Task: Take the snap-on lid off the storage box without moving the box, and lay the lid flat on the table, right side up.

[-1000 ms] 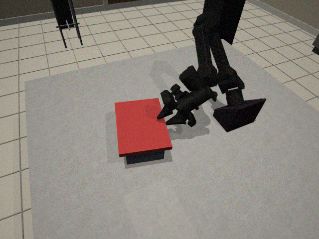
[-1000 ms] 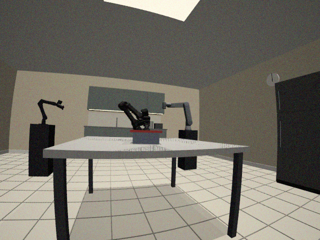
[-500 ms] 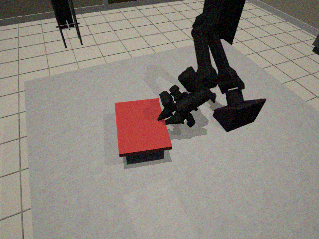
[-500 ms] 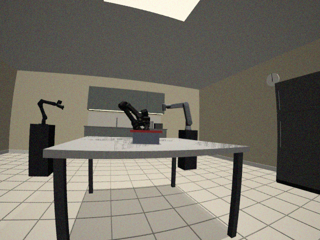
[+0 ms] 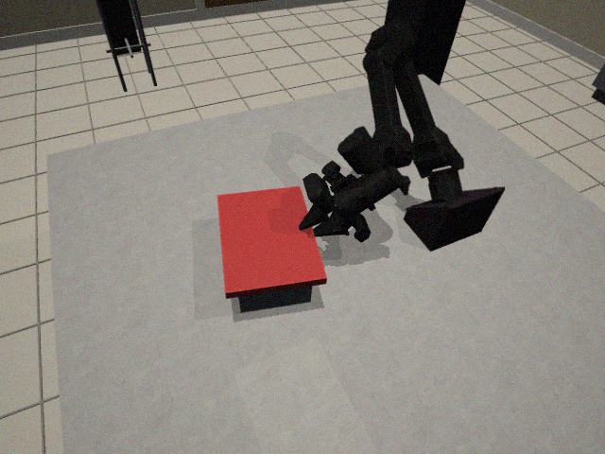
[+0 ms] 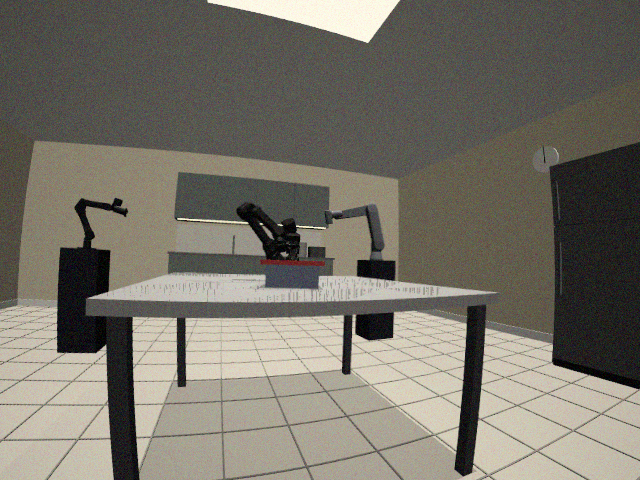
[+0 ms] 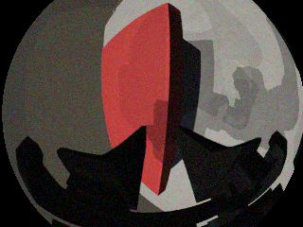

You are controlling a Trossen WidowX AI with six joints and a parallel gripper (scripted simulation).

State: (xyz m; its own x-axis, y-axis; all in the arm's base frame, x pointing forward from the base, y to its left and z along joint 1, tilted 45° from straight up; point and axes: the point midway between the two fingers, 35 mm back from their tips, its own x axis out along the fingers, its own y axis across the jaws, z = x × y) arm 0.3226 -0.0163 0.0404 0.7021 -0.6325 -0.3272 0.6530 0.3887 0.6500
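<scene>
The lid is 70 mm ahead of my gripper tip, 20 mm to the right of it and 10 mm above it. Round my gripper tip: grey storage box: 70 mm ahead, 40 mm below, 20 mm to the right.
</scene>
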